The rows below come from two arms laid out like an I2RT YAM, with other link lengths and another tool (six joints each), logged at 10 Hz.
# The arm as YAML. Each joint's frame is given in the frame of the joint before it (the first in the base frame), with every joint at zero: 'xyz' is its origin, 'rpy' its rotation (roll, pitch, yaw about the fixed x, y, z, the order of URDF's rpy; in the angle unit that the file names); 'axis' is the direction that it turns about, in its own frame. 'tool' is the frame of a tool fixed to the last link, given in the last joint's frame.
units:
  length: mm
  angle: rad
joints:
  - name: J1
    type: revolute
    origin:
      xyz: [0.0, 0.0, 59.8]
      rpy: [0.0, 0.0, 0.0]
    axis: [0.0, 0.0, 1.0]
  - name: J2
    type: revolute
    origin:
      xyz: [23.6, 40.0, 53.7]
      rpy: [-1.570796, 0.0, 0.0]
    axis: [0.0, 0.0, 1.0]
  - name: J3
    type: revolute
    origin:
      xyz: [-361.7, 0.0, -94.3]
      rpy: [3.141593, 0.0, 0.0]
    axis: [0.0, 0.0, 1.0]
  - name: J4
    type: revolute
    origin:
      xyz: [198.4, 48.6, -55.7]
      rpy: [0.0, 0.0, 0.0]
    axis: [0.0, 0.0, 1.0]
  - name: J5
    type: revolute
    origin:
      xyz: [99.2, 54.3, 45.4]
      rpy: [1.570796, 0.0, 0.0]
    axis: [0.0, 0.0, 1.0]
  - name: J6
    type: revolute
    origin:
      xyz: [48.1, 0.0, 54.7]
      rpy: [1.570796, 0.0, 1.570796]
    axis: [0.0, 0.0, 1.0]
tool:
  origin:
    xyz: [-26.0, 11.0, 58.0]
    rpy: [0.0, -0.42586, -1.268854]
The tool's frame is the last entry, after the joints.
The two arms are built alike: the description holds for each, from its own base.
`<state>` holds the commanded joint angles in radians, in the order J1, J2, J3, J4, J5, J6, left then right.
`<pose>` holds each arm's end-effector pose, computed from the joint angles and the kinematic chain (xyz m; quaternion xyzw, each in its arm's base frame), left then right.
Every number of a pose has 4 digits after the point. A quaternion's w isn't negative.
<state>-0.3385 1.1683 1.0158 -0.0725 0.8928 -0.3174 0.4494 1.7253 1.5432 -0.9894 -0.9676 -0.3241</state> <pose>0.2066 -0.1928 0.4050 0.7426 -0.4616 0.3448 0.3415 0.2649 0.1892 0.3445 -0.8194 -0.3878 0.1005 0.4101</pose>
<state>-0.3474 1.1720 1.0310 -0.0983 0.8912 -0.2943 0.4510 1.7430 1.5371 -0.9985 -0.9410 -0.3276</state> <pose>0.2056 -0.1945 0.4058 0.7408 -0.4691 0.3432 0.3368 0.2677 0.1898 0.3349 -0.8270 -0.3800 0.1127 0.3987</pose>
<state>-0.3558 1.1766 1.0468 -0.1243 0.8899 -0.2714 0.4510 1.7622 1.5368 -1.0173 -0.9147 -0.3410</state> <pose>0.2050 -0.1962 0.4065 0.7390 -0.4765 0.3414 0.3322 0.2702 0.1895 0.3258 -0.8337 -0.3747 0.1247 0.3859</pose>
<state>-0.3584 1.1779 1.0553 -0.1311 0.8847 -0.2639 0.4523 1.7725 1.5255 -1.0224 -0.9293 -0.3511</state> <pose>0.2054 -0.1965 0.4083 0.7385 -0.4779 0.3437 0.3289 0.2689 0.1900 0.3211 -0.8296 -0.3754 0.1356 0.3904</pose>
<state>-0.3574 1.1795 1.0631 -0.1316 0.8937 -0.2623 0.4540 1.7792 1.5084 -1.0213 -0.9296 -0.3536</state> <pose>0.2055 -0.1971 0.4109 0.7349 -0.4812 0.3455 0.3301 0.2677 0.1900 0.3152 -0.8295 -0.3725 0.1456 0.3898</pose>
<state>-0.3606 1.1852 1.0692 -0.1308 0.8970 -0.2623 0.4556 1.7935 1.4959 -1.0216 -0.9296 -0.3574</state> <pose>0.2064 -0.1986 0.4121 0.7331 -0.4835 0.3450 0.3314 0.2681 0.1907 0.3080 -0.8293 -0.3691 0.1573 0.3889</pose>
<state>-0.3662 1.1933 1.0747 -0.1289 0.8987 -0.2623 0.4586 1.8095 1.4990 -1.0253 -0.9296 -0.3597</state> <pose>0.2077 -0.2008 0.4125 0.7314 -0.4860 0.3435 0.3329 0.2702 0.1928 0.3037 -0.8288 -0.3678 0.1648 0.3881</pose>
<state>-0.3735 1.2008 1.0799 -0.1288 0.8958 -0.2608 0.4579 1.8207 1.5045 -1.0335 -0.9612 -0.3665</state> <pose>0.2088 -0.2031 0.4127 0.7306 -0.4880 0.3422 0.3332 0.2706 0.1943 0.3043 -0.8206 -0.3699 0.1711 0.4006</pose>
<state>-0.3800 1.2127 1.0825 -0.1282 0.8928 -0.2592 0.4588 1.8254 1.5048 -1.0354 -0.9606 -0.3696</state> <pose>0.2112 -0.2056 0.4108 0.7315 -0.4891 0.3382 0.3338 0.2711 0.1948 0.3028 -0.8204 -0.3701 0.1733 0.3999</pose>
